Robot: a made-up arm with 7 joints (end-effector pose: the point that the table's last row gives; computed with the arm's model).
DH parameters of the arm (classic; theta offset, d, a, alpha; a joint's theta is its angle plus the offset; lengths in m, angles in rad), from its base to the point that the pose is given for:
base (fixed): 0 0 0 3.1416
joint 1: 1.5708 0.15 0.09 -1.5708
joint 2: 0 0.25 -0.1 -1.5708
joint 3: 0 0.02 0.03 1.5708
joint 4: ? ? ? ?
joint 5: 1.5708 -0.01 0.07 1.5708
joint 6: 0 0.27 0.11 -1.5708
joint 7: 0 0.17 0.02 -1.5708
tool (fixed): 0 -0.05 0 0
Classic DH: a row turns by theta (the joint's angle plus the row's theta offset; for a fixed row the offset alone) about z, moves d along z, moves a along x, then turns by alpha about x.
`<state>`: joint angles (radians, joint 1 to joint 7).
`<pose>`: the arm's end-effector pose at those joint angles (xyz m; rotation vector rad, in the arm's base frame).
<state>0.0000 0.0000 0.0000 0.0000 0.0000 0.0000 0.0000</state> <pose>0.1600 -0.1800 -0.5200 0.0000 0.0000 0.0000</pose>
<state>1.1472 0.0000 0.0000 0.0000 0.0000 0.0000 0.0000</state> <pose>-0.0983 -0.2198 -0.5200 0.0000 0.0000 -1.1472</pose>
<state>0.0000 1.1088 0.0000 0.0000 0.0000 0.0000 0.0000</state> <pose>0.1600 -0.4613 -0.2344 -1.1088 0.0000 0.0000</pose>
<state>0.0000 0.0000 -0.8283 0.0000 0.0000 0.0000 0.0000</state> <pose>-0.1128 -0.4205 -0.5200 0.0000 0.0000 -0.8283</pose>
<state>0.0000 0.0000 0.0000 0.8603 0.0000 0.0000 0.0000</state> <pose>0.1600 -0.4200 -0.2631 -0.8603 0.0000 0.0000</pose>
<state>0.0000 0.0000 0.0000 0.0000 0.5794 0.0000 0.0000</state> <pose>0.3026 -0.1800 -0.3583 0.0000 -0.5794 0.0000</pose>
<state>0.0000 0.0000 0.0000 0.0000 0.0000 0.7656 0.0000</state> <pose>0.0059 -0.2226 -0.5200 0.0000 0.0000 -0.7656</pose>
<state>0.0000 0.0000 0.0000 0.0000 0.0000 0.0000 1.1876</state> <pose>0.1939 -0.1800 -0.4701 0.0000 -1.1876 0.0000</pose>
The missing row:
joint 4: -1.5708 -0.21 0.07 -1.5708
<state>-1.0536 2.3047 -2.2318 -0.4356 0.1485 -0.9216 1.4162</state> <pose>-0.2607 -0.4164 0.2990 0.4535 2.1330 -0.6487</pose>
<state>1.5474 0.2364 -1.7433 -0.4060 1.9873 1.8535 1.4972</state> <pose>-0.4901 0.4054 -0.1636 0.8545 0.5022 -0.5375</pose>
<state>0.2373 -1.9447 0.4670 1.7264 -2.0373 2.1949 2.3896</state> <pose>-0.2700 -0.1118 0.0826 -1.8460 -0.2333 0.6058</pose>
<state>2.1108 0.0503 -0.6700 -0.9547 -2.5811 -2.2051 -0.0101</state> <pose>0.2099 0.2398 0.1147 1.0871 -1.9234 0.8621</pose>
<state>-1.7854 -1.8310 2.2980 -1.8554 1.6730 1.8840 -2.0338</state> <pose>0.3922 -0.5869 0.2062 0.9680 -0.9153 0.2443</pose>
